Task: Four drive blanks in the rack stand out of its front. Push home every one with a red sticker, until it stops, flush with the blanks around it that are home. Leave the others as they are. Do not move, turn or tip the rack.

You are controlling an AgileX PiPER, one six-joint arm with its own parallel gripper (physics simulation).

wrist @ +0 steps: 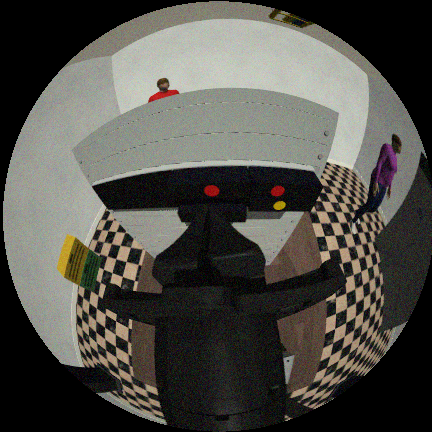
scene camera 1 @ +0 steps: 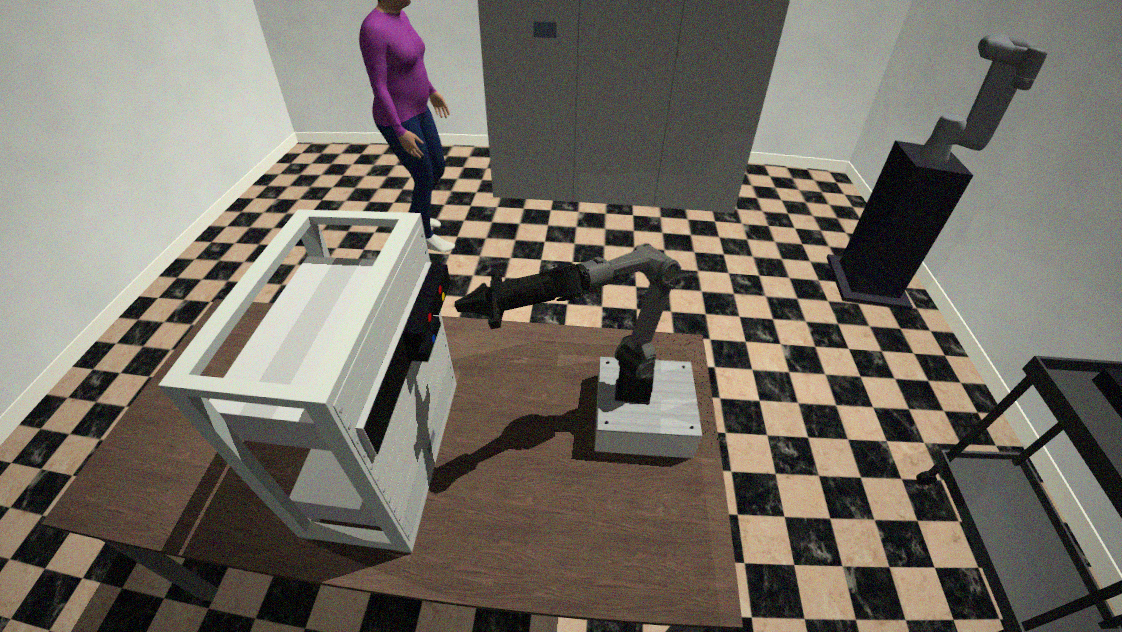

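Note:
The white rack (scene camera 1: pixel 251 392) (wrist: pixel 215 117) stands upright on the table. Its black blanks form a row across the front. A red-stickered blank (scene camera 1: pixel 429 317) (wrist: pixel 211 190) is near the middle of the row. Another red-stickered blank (scene camera 1: pixel 440 290) (wrist: pixel 277 191) is to its right in the wrist view, above a yellow-stickered blank (scene camera 1: pixel 442 296) (wrist: pixel 279 205). A blue-stickered blank (scene camera 1: pixel 433 337) (wrist: pixel 187 214) stands out below the middle red one; my fingers hide its sticker in the wrist view. My gripper (scene camera 1: pixel 457 304) (wrist: pixel 210 212) is shut and empty, a short way in front of the blanks.
The rack and the arm's white base block (scene camera 1: pixel 647 443) share the wooden table (scene camera 1: pixel 549 526). A person in purple (scene camera 1: pixel 398 70) (wrist: pixel 385 165) stands beyond the table. A person in red (wrist: pixel 164 95) shows behind the rack. A dark cart (scene camera 1: pixel 1036 362) stands at the right.

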